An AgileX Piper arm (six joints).
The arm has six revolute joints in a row. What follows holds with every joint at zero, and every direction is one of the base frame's.
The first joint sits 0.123 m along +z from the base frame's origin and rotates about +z.
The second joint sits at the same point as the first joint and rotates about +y.
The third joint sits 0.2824 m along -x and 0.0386 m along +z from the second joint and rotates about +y.
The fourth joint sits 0.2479 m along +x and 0.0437 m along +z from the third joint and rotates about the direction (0.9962, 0, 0.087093).
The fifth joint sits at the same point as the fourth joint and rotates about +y.
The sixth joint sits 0.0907 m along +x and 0.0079 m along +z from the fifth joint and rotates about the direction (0.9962, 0, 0.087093).
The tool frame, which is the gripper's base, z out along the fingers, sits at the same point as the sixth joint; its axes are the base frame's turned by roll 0, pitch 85.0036 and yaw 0 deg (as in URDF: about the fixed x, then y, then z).
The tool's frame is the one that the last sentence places.
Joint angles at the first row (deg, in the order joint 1, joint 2, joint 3, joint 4, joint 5, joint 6):
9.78 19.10 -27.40 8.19 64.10 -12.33
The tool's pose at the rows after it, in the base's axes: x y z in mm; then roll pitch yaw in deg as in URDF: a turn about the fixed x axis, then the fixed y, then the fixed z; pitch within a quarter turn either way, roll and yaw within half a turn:
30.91 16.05 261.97 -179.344 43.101 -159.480
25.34 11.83 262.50 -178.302 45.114 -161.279
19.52 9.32 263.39 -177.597 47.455 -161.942
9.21 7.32 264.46 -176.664 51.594 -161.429
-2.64 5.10 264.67 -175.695 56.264 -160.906
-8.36 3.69 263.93 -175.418 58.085 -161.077
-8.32 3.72 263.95 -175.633 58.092 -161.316
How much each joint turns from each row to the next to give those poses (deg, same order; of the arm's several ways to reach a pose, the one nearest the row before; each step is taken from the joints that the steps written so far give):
0.01 -3.67 0.26 -0.79 0.11 1.23
0.00 -2.56 0.06 -2.26 0.13 2.56
-0.01 -2.52 0.00 -1.04 0.05 1.17
0.00 -4.25 0.00 -0.16 0.05 0.21
0.00 -4.83 0.00 -0.12 0.11 0.35
0.00 -2.25 0.00 -0.31 0.40 0.50
0.00 0.02 0.00 0.02 -0.01 0.11

